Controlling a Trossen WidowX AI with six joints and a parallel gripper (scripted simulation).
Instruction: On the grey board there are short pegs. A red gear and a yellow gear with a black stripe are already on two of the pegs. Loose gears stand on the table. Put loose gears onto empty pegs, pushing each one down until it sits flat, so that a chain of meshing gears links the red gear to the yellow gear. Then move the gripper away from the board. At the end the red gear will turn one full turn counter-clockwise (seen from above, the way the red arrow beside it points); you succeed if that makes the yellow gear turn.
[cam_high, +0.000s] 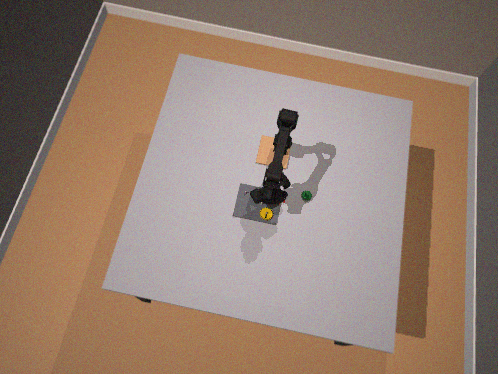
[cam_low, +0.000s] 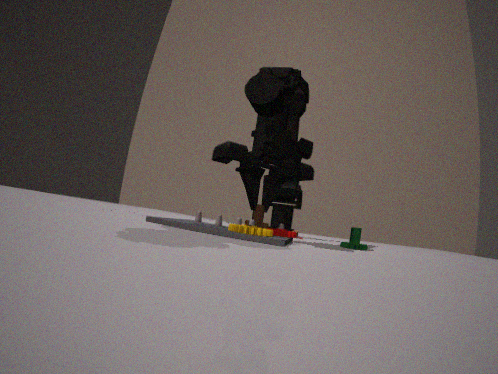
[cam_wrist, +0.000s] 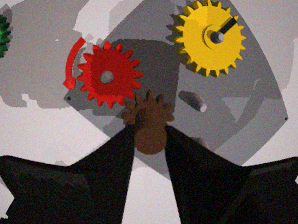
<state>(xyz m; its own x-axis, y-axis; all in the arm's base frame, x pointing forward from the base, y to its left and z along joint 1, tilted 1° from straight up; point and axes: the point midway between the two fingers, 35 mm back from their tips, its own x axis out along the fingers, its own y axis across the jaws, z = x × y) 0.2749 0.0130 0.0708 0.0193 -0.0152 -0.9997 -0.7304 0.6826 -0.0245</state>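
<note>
The brown gear lies 10 mm below my gripper tip. From my gripper tip the other things lie so: yellow gear 80 mm ahead, 20 mm to the left, 30 mm below; red gear 40 mm to the left, 30 mm below; grey board 40 mm ahead, 40 mm to the right, 40 mm below.
</note>
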